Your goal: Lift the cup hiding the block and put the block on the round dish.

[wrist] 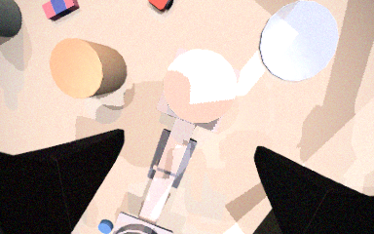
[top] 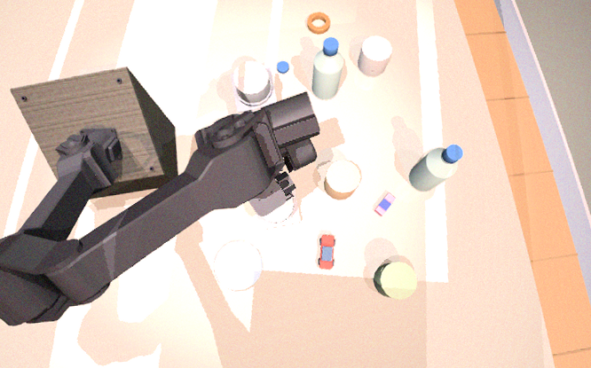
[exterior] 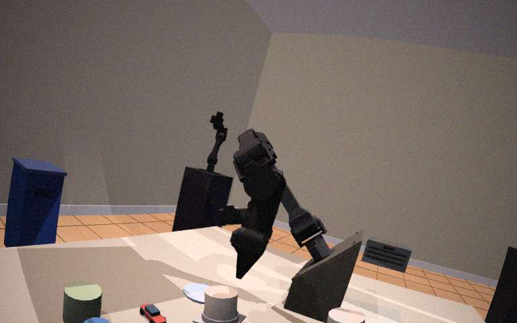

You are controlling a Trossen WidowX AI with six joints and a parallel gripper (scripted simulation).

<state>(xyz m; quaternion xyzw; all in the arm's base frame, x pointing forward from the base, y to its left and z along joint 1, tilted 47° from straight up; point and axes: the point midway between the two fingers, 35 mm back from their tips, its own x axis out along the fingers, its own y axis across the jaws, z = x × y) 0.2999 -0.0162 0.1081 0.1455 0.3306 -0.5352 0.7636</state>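
My gripper tip is now 110 mm above the teal block, 20 mm to the left of it and 10 mm short of it. The rest, counted from my gripper tip: tan cylinder: 170 mm ahead, 110 mm below, 30 mm to the left; then red toy car: 140 mm below, 120 mm to the right, 110 mm ahead; then small balance: 130 mm below, 110 mm to the left.
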